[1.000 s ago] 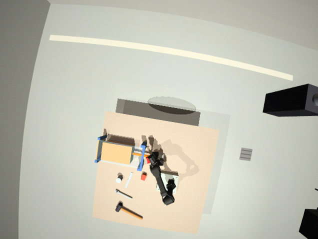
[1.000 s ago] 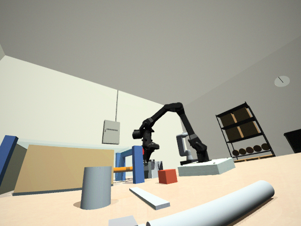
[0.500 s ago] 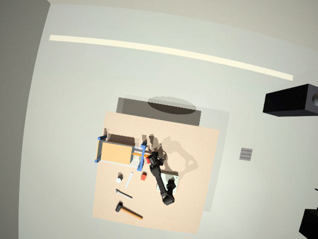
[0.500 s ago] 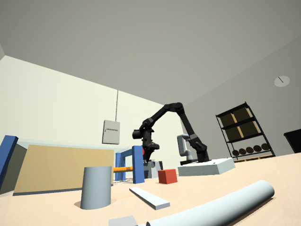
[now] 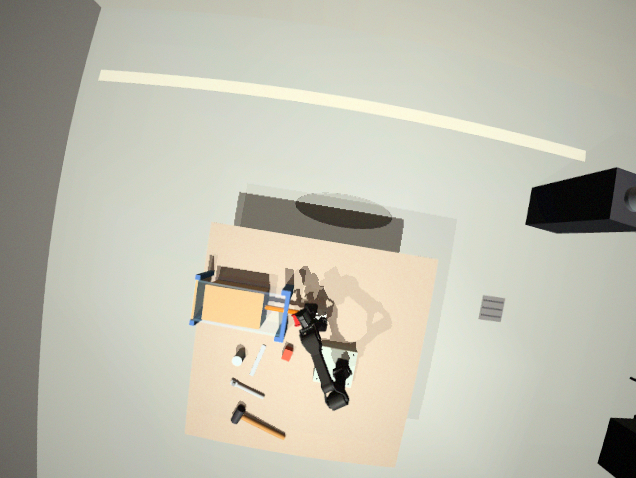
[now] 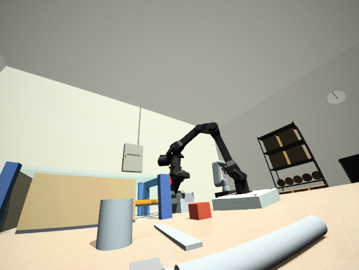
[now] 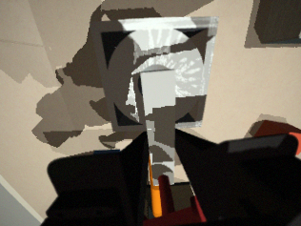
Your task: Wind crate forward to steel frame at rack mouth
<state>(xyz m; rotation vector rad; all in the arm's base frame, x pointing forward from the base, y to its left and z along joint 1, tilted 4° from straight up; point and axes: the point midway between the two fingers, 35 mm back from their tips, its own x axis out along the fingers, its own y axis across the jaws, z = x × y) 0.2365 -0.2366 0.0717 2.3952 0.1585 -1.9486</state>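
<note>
Now: gripper tip 2 cm below the winch crank handle and 1 cm short of it. The rest, counted from my gripper tip: winch: 6 cm below, 6 cm behind, 1 cm to the right; then blue frame: 11 cm ahead, 2 cm above; then red knob: 5 cm ahead, 5 cm above, 1 cm to the left.
</note>
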